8 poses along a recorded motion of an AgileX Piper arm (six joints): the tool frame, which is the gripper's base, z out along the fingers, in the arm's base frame.
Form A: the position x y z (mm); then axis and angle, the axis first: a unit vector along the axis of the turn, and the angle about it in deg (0 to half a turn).
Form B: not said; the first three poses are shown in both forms.
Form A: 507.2, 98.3, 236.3, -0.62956, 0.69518, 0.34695, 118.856
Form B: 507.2, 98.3, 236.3, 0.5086, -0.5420, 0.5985, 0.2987
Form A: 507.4, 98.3, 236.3, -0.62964, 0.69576, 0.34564, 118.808
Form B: 507.4, 98.3, 236.3, 0.5090, -0.5420, 0.5989, 0.2975
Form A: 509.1, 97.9, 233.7, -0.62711, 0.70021, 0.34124, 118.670
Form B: 509.1, 97.9, 233.7, 0.5100, -0.5394, 0.6023, 0.2935
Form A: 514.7, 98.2, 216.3, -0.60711, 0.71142, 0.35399, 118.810
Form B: 514.7, 98.2, 216.3, 0.5090, -0.5226, 0.6124, 0.3047
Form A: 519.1, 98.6, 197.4, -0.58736, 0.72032, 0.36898, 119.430
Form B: 519.1, 98.6, 197.4, 0.5043, -0.5072, 0.6220, 0.3186
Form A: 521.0, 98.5, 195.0, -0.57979, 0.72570, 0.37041, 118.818
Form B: 521.0, 98.5, 195.0, 0.5089, -0.4991, 0.6247, 0.3189
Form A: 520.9, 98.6, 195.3, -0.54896, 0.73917, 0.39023, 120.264
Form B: 520.9, 98.6, 195.3, 0.4980, -0.4760, 0.6410, 0.3384
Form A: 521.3, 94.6, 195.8, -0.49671, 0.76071, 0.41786, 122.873
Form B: 521.3, 94.6, 195.8, 0.4781, -0.4363, 0.6681, 0.3670
